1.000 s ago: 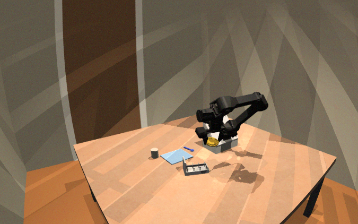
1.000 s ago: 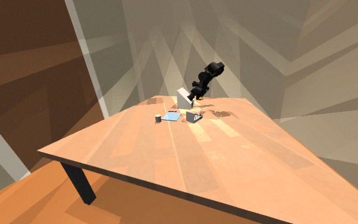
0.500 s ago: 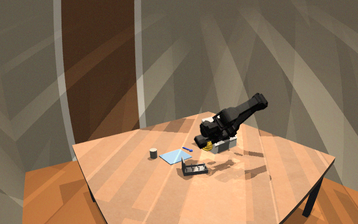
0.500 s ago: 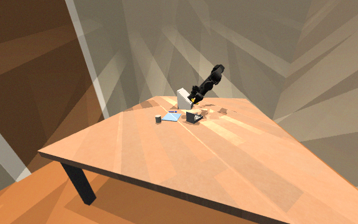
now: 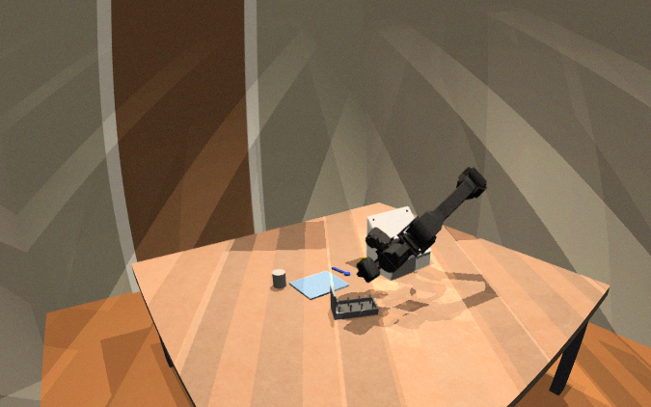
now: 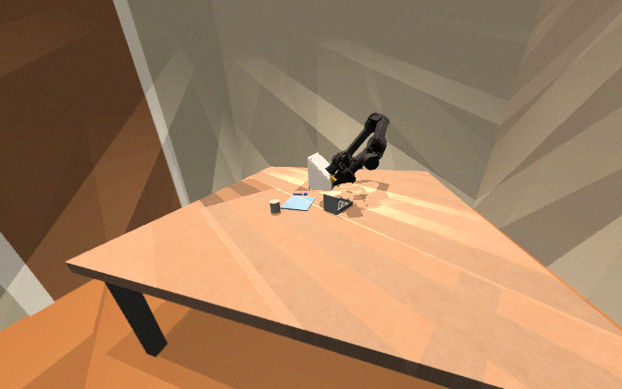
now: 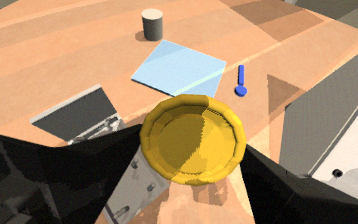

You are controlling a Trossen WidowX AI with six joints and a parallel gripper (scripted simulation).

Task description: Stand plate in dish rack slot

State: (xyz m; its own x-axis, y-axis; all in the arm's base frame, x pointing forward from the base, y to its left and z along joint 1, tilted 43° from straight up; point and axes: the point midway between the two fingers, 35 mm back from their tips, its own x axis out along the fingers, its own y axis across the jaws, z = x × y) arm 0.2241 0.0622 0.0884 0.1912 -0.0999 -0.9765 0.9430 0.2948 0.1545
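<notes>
Right now the dish rack is 70 mm ahead of my gripper tip, 50 mm to the left of it and 80 mm below it. The rest, counted from my gripper tip: yellow plate (10 mm to the left, 10 mm above); then blue spoon (30 mm behind, 190 mm to the right, 100 mm below); then light blue mat (80 mm ahead, 150 mm to the right, 100 mm below).
</notes>
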